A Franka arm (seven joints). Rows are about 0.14 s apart.
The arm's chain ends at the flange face. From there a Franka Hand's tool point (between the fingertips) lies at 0.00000 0.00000 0.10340 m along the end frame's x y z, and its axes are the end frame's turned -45 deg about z.
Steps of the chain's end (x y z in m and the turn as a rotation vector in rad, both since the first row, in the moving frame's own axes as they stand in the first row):
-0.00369 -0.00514 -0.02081 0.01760 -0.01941 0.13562
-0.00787 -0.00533 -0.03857 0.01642 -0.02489 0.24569
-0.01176 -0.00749 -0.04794 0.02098 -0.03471 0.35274
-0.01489 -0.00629 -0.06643 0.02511 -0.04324 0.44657
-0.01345 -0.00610 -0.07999 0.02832 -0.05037 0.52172
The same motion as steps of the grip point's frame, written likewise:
0.00108 -0.00895 -0.02085 0.02617 -0.00128 0.13562
-0.00204 -0.01240 -0.03862 0.02921 -0.00599 0.24569
-0.00329 -0.01777 -0.04802 0.03938 -0.00971 0.35274
-0.00627 -0.02010 -0.06656 0.04833 -0.01282 0.44657
-0.00527 -0.01973 -0.08016 0.05564 -0.01559 0.52172

